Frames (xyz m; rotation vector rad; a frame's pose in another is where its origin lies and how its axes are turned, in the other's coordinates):
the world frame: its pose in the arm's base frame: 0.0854 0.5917 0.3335 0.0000 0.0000 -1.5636
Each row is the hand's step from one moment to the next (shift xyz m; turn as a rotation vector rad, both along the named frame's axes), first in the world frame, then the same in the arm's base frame.
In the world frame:
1: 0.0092 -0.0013 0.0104 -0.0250 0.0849 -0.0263
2: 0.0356 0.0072 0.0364 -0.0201 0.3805 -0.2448
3: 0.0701 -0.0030 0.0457 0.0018 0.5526 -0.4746
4: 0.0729 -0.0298 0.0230 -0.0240 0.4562 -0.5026
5: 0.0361 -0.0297 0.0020 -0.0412 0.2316 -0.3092
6: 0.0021 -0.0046 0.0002 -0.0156 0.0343 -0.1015
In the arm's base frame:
1: -0.0012 -0.0092 0.0104 0.0847 0.0256 -0.0263
2: 0.0075 -0.0355 0.0364 0.3803 0.0228 -0.2448
3: -0.0025 -0.0701 0.0457 0.5526 0.0022 -0.4746
4: -0.0293 -0.0731 0.0230 0.4560 0.0273 -0.5026
5: -0.0294 -0.0363 0.0020 0.2313 0.0429 -0.3092
6: -0.0046 -0.0021 0.0002 0.0342 0.0158 -0.1015

